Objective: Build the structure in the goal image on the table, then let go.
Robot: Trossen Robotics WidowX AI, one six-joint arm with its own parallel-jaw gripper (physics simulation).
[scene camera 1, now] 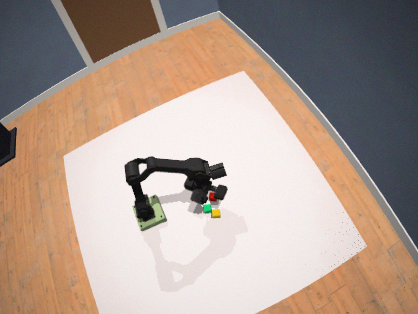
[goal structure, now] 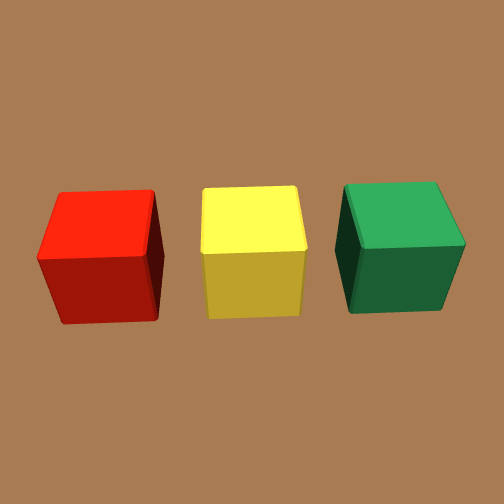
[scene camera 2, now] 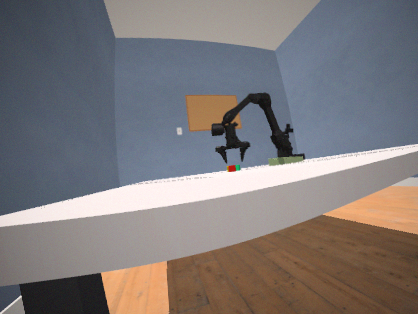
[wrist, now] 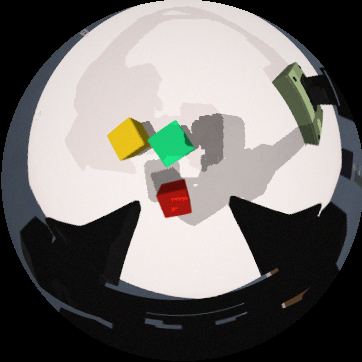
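Seen in the pictures: gripper, fingertip midpoint: (scene camera 1: 208, 195) (scene camera 2: 234, 162) (wrist: 185, 202); arm's base at its link origin: (scene camera 1: 147, 214) (scene camera 2: 283, 157).
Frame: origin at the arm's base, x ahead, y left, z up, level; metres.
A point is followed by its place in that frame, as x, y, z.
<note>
A red cube (scene camera 1: 213, 196) {0.320, -0.056, -0.003} (scene camera 2: 232, 169) {0.324, -0.034, -0.024} (wrist: 174, 199) {0.313, -0.054, -0.003} lies on the white table (scene camera 1: 280, 200) {0.589, -0.216, -0.035} (scene camera 2: 150, 197) {0.695, 0.579, -0.036} (wrist: 220, 60) {0.128, -0.132, -0.035}. A green cube (scene camera 1: 207, 208) {0.270, -0.099, -0.003} (scene camera 2: 238, 168) {0.268, -0.076, -0.024} (wrist: 171, 143) {0.270, -0.093, -0.003} lies near it, a small gap apart. A yellow cube (scene camera 1: 216, 213) {0.296, -0.140, -0.003} (wrist: 128, 139) {0.293, -0.129, -0.003} lies beside the green cube, close to or touching its corner; in scene camera 2 it is mostly hidden behind the red cube. My gripper (scene camera 1: 210, 194) {0.302, -0.048, 0.011} (scene camera 2: 234, 161) {0.302, -0.048, 0.011} (wrist: 185, 202) {0.302, -0.048, 0.011} is wide open and empty. It points down above the red cube, which shows between the two fingers in the wrist view.
The arm's green base plate (scene camera 1: 159, 214) {0.054, -0.029, 0.006} (scene camera 2: 286, 161) {0.060, 0.083, -0.023} (wrist: 300, 107) {0.073, 0.001, -0.008} stands on the table, to the left of the cubes in scene camera 1 and at the right in the wrist view. Shadows of the arm fall across the table around the cubes.
</note>
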